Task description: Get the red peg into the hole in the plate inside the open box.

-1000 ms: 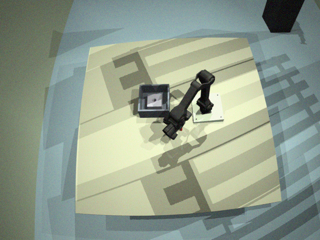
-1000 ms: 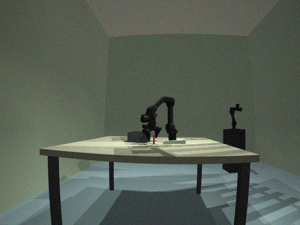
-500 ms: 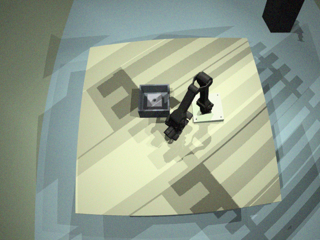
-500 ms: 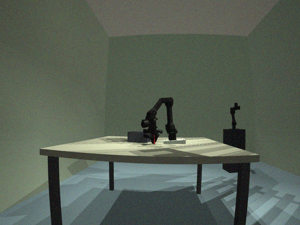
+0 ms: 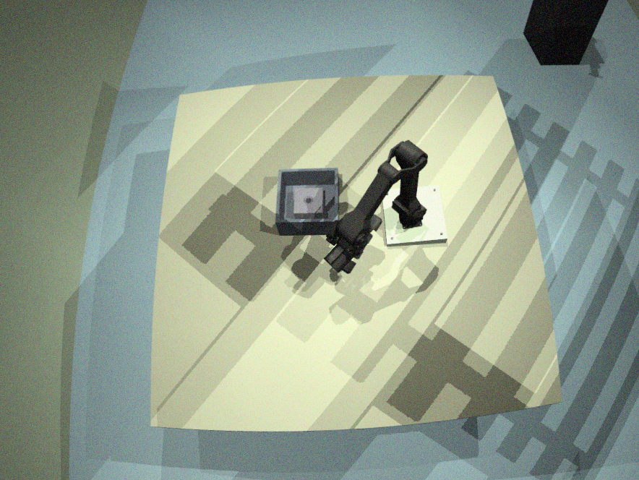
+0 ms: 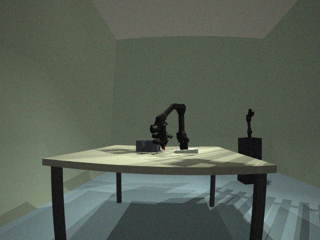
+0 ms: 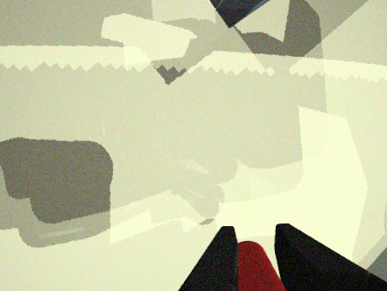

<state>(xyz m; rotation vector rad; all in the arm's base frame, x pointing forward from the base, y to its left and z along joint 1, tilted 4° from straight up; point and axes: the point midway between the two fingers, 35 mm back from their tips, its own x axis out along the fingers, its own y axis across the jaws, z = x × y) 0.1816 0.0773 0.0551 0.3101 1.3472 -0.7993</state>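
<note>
Right now my gripper tip is 16 cm to the left of the grey plate, 13 cm short of it and 1 cm below it. From my gripper tip the other things lie so: dark grey box (16 cm to the right, 13 cm ahead, 1 cm below); red peg (3 cm above, 1 cm to the left).
</note>
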